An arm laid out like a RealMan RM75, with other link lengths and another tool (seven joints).
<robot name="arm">
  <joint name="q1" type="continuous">
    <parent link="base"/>
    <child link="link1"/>
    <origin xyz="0 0 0.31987"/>
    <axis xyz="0 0 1"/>
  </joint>
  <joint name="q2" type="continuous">
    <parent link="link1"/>
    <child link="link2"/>
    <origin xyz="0 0 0" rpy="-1.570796 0 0"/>
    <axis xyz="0 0 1"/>
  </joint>
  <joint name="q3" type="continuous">
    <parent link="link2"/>
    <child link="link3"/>
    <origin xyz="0 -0.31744 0" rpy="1.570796 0 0"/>
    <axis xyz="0 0 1"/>
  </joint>
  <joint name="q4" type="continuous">
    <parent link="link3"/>
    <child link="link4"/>
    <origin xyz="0 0 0" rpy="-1.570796 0 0"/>
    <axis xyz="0 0 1"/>
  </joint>
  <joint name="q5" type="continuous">
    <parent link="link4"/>
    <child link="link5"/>
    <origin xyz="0 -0.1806 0" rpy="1.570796 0 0"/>
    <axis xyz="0 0 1"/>
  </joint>
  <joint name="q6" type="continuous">
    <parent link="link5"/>
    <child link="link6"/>
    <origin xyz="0 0 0" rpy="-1.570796 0 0"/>
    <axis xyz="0 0 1"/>
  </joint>
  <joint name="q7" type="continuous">
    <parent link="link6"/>
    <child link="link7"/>
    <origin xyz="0 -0.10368 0" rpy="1.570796 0 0"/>
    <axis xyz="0 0 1"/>
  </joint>
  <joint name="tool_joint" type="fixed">
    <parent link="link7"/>
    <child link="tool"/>
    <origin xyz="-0.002 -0.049 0.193" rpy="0 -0.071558 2.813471"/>
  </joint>
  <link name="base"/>
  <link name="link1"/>
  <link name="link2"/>
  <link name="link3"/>
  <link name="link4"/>
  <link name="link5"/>
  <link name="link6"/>
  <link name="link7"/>
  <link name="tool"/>
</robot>
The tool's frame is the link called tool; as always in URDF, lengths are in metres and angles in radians. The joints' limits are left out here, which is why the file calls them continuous.
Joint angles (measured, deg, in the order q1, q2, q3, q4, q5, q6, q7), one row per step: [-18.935 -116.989 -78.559 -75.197 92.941 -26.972 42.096]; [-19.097 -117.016 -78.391 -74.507 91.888 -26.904 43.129]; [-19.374 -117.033 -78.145 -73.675 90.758 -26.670 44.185]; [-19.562 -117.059 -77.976 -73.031 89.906 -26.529 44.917]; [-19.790 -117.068 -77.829 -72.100 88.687 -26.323 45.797]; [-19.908 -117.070 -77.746 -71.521 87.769 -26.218 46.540]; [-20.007 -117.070 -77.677 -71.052 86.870 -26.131 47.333]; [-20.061 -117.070 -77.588 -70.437 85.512 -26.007 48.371]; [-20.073 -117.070 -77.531 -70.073 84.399 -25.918 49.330]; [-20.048 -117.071 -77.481 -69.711 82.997 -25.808 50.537]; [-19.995 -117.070 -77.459 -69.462 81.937 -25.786 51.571]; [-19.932 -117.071 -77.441 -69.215 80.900 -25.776 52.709]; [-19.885 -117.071 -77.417 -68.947 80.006 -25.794 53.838]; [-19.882 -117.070 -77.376 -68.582 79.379 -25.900 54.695]
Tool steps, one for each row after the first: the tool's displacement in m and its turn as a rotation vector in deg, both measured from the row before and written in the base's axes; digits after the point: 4 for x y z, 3 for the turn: [-0.0009 -0.0001 -0.0022 -0.207 -0.030 0.011]; [-0.0010 0.0005 -0.0024 -0.162 -0.009 0.060]; [-0.0011 0.0002 -0.0020 -0.164 -0.055 0.124]; [-0.0024 0.0005 -0.0021 -0.184 -0.185 0.392]; [-0.0014 0.0003 -0.0012 -0.086 -0.125 0.189]; [-0.0008 0.0003 -0.0008 -0.030 -0.111 0.076]; [-0.0014 0.0002 -0.0009 -0.043 -0.311 0.249]; [-0.0004 0.0002 -0.0002 0.055 -0.232 0.051]; [-0.0002 0.0003 0.0002 0.129 -0.331 0.039]; [-0.0002 0.0001 0.0003 0.110 -0.180 -0.053]; [-0.0002 0.0001 0.0003 0.144 -0.090 -0.120]; [-0.0004 0.0000 0.0001 0.127 0.046 -0.174]; [-0.0011 -0.0003 -0.0008 -0.048 0.139 -0.098]
